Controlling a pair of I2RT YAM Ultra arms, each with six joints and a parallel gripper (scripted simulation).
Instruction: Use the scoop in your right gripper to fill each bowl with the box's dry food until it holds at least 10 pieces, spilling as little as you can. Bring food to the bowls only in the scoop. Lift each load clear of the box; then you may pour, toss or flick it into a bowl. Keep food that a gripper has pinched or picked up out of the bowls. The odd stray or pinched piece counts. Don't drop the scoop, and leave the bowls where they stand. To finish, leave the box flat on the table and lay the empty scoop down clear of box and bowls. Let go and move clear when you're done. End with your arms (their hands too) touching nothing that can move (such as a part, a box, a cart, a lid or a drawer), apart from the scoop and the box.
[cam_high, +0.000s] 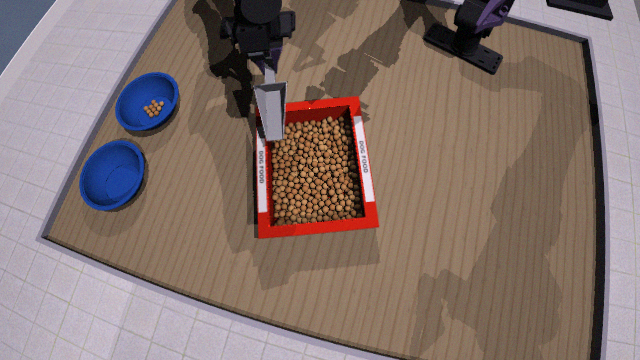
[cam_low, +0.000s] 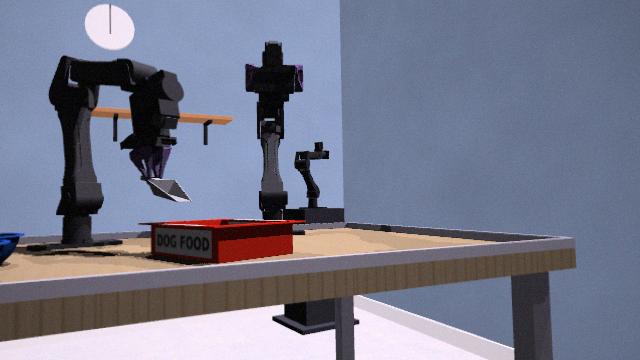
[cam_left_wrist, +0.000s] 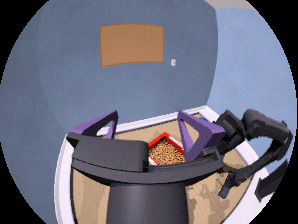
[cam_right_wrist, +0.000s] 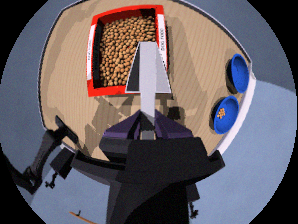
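The grey scoop is 40 mm ahead of my right hand, 10 mm to the left of it and 20 mm below it.
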